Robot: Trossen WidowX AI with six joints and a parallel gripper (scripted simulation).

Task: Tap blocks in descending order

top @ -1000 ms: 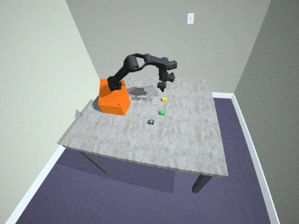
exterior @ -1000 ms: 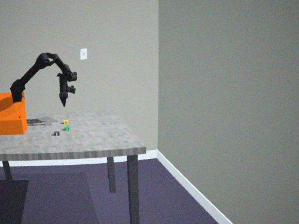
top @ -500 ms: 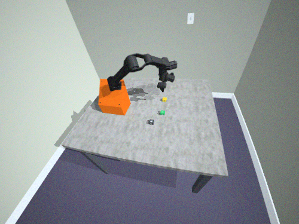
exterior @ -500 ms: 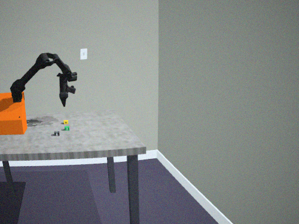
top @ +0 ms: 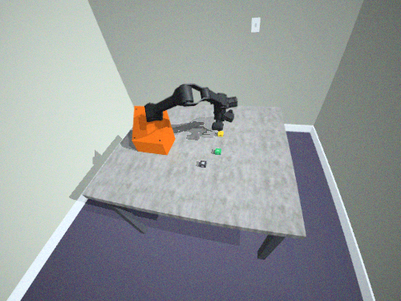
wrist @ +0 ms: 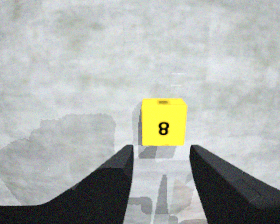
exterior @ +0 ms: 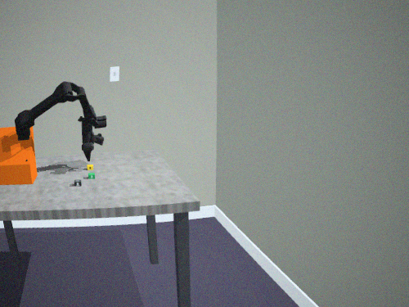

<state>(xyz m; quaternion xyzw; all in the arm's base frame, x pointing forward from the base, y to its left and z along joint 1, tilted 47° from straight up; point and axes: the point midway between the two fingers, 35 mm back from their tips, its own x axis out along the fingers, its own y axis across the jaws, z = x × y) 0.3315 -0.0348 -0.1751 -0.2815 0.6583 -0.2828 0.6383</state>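
My gripper tip is now 3 cm above the yellow block. Round my gripper tip: dark grey block 26 cm to the right, 6 cm behind, 3 cm below; green block 16 cm to the right, 3 cm below, 1 cm ahead.
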